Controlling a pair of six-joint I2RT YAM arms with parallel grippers.
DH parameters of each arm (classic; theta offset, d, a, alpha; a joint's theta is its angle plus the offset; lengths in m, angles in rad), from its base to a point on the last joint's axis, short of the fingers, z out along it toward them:
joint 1: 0 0.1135 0.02 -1.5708
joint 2: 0 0 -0.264 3.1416
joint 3: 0.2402 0 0.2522 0
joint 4: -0.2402 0 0.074 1.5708
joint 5: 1.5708 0 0 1.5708
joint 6: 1.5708 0.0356 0 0
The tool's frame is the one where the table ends.
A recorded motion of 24 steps. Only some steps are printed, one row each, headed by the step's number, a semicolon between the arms.
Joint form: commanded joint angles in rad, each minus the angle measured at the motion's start. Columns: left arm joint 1, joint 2, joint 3, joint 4, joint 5, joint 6; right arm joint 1, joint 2, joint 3, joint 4, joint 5, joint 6.
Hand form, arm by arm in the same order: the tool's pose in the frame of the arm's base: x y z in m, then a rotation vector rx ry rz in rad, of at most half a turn. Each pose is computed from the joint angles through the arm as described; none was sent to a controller.
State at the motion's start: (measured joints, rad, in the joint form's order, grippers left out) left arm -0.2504 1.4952 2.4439 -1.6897 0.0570 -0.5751; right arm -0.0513 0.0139 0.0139 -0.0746 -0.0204 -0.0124
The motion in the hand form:
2: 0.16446 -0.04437 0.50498 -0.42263 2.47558 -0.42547; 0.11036 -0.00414 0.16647 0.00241 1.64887 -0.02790
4: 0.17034 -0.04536 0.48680 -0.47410 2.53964 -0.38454; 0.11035 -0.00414 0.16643 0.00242 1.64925 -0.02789
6: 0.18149 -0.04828 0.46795 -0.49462 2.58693 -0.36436; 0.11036 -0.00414 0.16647 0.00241 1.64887 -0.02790
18: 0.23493 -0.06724 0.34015 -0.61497 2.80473 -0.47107; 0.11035 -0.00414 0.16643 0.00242 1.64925 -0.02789
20: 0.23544 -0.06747 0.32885 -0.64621 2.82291 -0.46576; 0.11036 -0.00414 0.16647 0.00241 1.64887 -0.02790
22: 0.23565 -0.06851 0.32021 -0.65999 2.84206 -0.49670; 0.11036 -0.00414 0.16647 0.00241 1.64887 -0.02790
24: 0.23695 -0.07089 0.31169 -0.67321 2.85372 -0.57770; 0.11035 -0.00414 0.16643 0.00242 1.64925 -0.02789
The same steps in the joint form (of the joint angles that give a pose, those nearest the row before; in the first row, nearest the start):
2: -0.0030 -0.1034 -0.2564 0.0019 -0.0088 -0.0336; 0.0054 -0.0049 -0.0084 0.0001 -0.0057 -0.0065
4: -0.0030 -0.1267 -0.3674 0.0149 -0.0233 -0.0580; 0.0054 -0.0050 -0.0084 -0.0004 -0.0057 -0.0065
6: -0.0031 -0.1381 -0.4757 0.0610 -0.0225 -0.0660; 0.0054 -0.0049 -0.0084 0.0001 -0.0057 -0.0065
18: -0.0023 -0.1381 -1.0425 0.4326 0.1228 -0.1419; 0.0054 -0.0050 -0.0084 -0.0004 -0.0057 -0.0065
20: -0.0023 -0.1381 -1.0856 0.4536 0.1255 -0.1587; 0.0054 -0.0049 -0.0084 0.0001 -0.0057 -0.0065
22: -0.0023 -0.1381 -1.1196 0.4742 0.1530 -0.1682; 0.0054 -0.0049 -0.0084 0.0001 -0.0057 -0.0065
24: -0.0023 -0.1381 -1.1562 0.5134 0.2102 -0.1850; 0.0054 -0.0050 -0.0084 -0.0004 -0.0057 -0.0065

